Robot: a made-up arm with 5 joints.
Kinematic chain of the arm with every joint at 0, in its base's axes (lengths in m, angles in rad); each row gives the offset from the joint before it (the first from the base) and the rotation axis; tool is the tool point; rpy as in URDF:
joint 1: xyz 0 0 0.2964 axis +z
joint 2: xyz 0 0 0 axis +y
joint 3: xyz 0.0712 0 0.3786 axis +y
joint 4: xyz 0.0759 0 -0.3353 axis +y
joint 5: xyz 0.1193 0 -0.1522 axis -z
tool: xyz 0 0 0 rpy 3.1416 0 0
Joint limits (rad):
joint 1: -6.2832..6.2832
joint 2: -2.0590..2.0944
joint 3: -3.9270..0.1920
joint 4: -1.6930..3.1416
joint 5: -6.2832..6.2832
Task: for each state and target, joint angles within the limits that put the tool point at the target. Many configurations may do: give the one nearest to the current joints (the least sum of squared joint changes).
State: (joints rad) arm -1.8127 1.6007 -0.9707 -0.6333 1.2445
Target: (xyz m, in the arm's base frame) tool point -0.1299 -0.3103 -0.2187
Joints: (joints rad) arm -1.9673 1.5240 -0.8221 -0.6636 1.2445
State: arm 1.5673 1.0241 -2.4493 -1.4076 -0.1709
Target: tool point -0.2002 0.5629 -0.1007
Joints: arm 1.9125 1.9095 -2.0212 -1.4675 -0.1709
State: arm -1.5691 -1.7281 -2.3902 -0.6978 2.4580
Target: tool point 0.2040 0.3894 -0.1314
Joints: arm -2.0534 -1.9928 -3.3074 -1.4131 2.4580
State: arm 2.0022 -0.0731 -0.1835 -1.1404 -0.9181
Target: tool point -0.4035 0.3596 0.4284
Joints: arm 2.4137 0.2821 -0.6405 -0.9491 -0.9181
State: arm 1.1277 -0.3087 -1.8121 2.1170 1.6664
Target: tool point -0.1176 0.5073 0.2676
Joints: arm 1.7986 0.5545 -1.5190 1.9335 1.6664
